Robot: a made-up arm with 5 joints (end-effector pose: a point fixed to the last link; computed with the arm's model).
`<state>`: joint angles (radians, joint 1 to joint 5).
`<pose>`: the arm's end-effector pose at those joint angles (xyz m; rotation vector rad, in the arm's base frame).
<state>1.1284 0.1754 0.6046 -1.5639 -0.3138</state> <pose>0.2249 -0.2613 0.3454 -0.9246 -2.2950 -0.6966</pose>
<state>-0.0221 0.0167 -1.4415 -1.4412 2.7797</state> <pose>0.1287 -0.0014 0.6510 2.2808 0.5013 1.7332</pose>
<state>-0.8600 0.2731 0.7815 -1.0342 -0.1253</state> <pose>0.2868 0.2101 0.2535 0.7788 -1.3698 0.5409</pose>
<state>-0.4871 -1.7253 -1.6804 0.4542 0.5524</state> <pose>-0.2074 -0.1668 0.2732 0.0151 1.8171 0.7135</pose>
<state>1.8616 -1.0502 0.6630 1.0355 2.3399</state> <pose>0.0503 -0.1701 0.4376 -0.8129 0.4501 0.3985</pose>
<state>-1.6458 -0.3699 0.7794 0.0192 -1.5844</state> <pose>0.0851 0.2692 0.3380 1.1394 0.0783 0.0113</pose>
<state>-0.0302 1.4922 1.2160 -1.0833 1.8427</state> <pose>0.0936 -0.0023 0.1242 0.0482 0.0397 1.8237</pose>
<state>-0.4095 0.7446 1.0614 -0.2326 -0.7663</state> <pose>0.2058 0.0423 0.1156 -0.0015 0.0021 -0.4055</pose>
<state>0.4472 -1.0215 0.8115 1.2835 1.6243</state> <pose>0.2554 -0.0752 0.3878 -0.4443 -0.2782 1.1040</pose>
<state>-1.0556 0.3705 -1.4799 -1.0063 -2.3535</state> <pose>0.1835 0.1376 0.6563 -2.6440 -0.4215 -0.4665</pose>
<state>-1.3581 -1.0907 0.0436 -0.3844 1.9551</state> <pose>0.1137 0.0388 0.6398 0.8462 3.0087 -0.2176</pose>
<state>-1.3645 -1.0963 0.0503 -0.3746 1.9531</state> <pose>0.1136 0.0393 0.6390 0.8330 3.0101 -0.2345</pose>
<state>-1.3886 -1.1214 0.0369 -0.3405 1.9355</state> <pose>0.1109 0.0305 0.6400 0.7701 3.0272 -0.2276</pose>
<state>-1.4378 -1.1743 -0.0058 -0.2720 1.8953</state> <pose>0.1063 0.0074 0.6420 0.6349 3.0625 -0.1854</pose>
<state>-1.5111 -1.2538 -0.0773 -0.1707 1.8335</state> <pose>0.1035 -0.0305 0.6417 0.4276 3.1051 -0.1079</pose>
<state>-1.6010 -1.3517 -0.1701 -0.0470 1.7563</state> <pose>0.1077 -0.0788 0.6345 0.1674 3.1370 -0.0031</pose>
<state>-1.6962 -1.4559 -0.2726 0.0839 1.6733</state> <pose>0.1216 -0.1291 0.6178 0.1121 -3.1309 -0.1152</pose>
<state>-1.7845 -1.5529 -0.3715 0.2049 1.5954</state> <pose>0.1427 -0.1721 0.5937 0.3699 -3.0969 -0.2313</pose>
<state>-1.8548 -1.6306 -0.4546 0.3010 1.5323</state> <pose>0.1645 -0.2025 0.5684 0.5726 -3.0498 -0.3308</pose>
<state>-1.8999 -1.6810 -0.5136 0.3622 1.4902</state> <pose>0.1807 -0.2204 0.5486 0.7018 -3.0084 -0.4044</pose>
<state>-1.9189 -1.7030 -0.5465 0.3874 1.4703</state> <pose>0.1885 -0.2290 0.5382 0.7580 -2.9854 -0.4496</pose>
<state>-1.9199 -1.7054 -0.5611 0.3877 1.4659</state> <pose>0.1900 -0.2324 0.5353 0.7648 -2.9785 -0.4751</pose>
